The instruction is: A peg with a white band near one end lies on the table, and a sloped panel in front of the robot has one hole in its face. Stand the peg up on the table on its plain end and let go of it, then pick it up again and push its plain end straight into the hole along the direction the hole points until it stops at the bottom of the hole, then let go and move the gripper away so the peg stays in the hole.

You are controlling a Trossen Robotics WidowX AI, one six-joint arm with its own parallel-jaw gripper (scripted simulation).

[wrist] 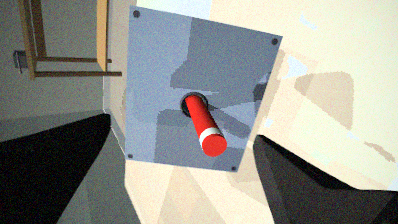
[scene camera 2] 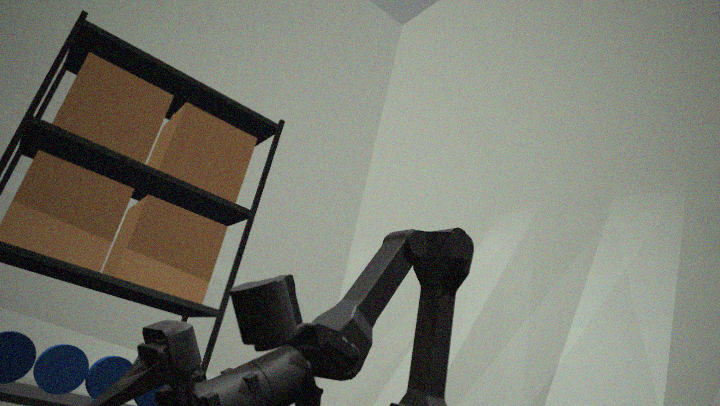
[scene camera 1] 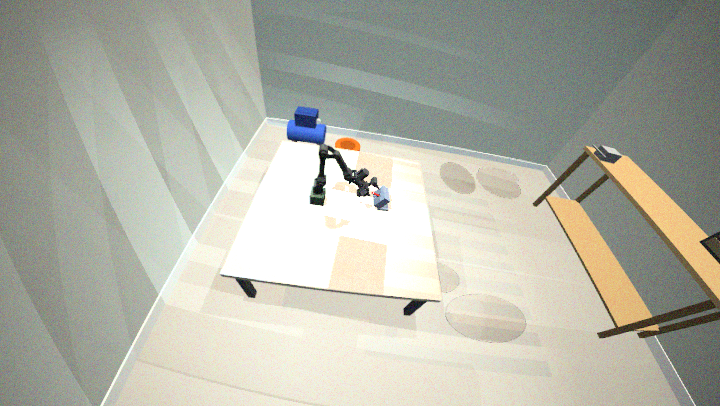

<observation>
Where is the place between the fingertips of my gripper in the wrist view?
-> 184, 131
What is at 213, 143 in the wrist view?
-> A red peg.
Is my gripper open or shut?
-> Open.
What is my gripper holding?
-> Nothing.
</observation>
